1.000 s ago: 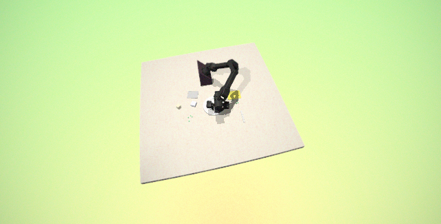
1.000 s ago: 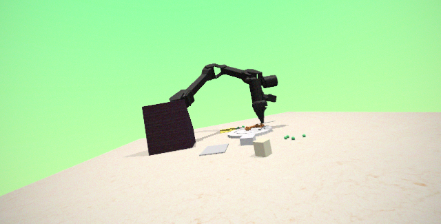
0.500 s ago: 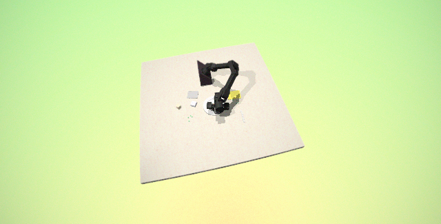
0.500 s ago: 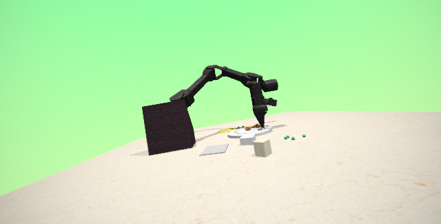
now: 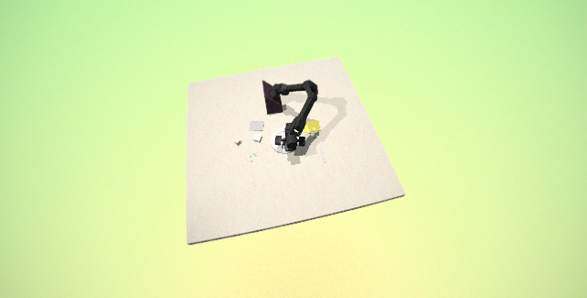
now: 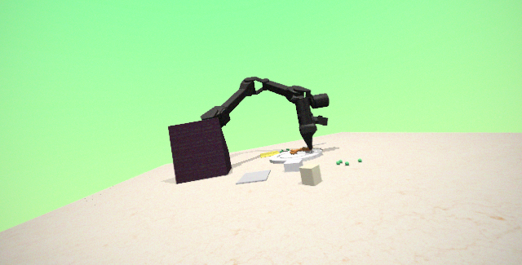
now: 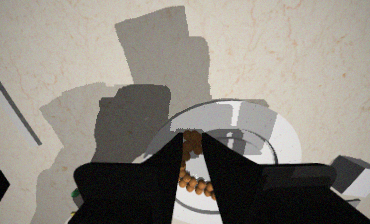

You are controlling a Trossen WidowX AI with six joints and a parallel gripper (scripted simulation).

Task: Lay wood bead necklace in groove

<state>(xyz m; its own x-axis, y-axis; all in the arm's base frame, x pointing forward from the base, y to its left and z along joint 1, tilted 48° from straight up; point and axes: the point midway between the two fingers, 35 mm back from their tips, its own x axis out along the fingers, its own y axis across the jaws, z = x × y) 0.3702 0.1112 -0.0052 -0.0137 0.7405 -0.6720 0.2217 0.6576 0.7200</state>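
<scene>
Right now the round white bead board is 70 mm behind my gripper tip, 20 mm to the right of it and 10 mm below it. The rest, counted from my gripper tip: thin white strip 80 mm ahead, 200 mm to the left, 10 mm below; yellow card 160 mm behind, 170 mm to the left, 10 mm below; grey flat plate 230 mm behind, 210 mm to the right, 10 mm below.
</scene>
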